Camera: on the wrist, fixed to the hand. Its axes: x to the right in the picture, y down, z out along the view.
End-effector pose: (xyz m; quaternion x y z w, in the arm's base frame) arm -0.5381 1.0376 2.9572 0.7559 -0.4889 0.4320 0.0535
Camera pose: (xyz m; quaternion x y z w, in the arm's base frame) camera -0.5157 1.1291 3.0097 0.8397 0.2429 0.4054 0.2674
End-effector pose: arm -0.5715 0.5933 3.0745 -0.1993 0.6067 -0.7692 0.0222
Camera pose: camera -0.5549 0.6817 3.1341 0.4876 -0.1806 0.6639 0.5375
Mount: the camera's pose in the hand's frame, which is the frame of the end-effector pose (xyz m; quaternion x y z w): -0.0230 -0.0828 -0.0652 0.1459 0.0874 -0.6880 0.7055
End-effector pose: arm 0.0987 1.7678 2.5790 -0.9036 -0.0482 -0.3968 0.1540
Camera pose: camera 0.0199 1.8265 2.6236 0.5472 0.7001 0.4578 0.0283
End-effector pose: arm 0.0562 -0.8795 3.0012 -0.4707 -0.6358 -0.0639 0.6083
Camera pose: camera 0.0425 -0.9795 3.0391 0.1997 -0.7286 -0.4120 0.5095
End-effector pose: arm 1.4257 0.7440 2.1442 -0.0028 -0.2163 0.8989 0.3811
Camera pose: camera 1.5097 0.8044 2.1138 0.1239 0.0099 0.4033 0.9066
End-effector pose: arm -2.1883 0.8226 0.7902 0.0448 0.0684 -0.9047 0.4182
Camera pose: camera -2.2350 0.9034 0.7362 -0.1246 0.0164 0.9320 0.3399
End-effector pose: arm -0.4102 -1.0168 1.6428 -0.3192 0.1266 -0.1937 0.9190
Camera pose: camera -0.4768 -1.1015 1.6481 -0.1613 -0.0782 -0.8153 0.5506
